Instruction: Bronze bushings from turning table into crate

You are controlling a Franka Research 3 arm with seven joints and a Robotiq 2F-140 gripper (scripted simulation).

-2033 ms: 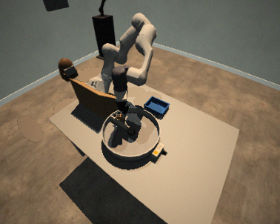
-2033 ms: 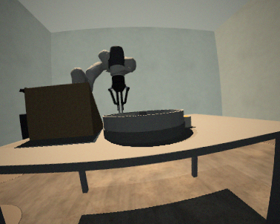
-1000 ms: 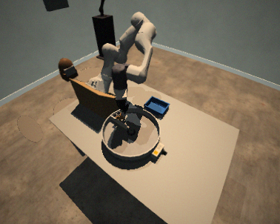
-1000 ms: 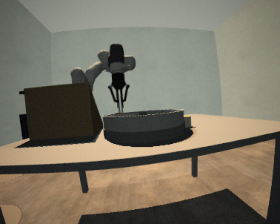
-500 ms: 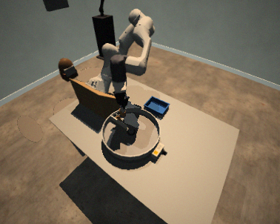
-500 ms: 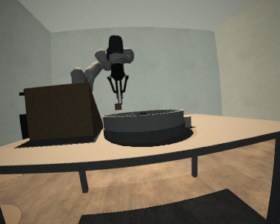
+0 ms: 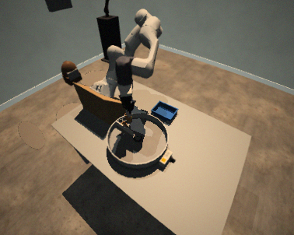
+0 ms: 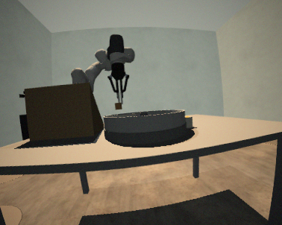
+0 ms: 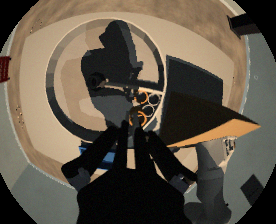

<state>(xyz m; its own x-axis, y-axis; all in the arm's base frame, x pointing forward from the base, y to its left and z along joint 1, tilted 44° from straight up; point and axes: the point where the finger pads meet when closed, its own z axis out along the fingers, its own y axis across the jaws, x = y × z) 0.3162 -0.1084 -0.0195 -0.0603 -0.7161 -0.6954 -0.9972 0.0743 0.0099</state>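
Now: hand 140 mm short of the blue crate, 300 mm to the right of it and 170 mm above it. Round my hand: round grey turning table: 120 mm ahead, 70 mm to the right, 140 mm below.
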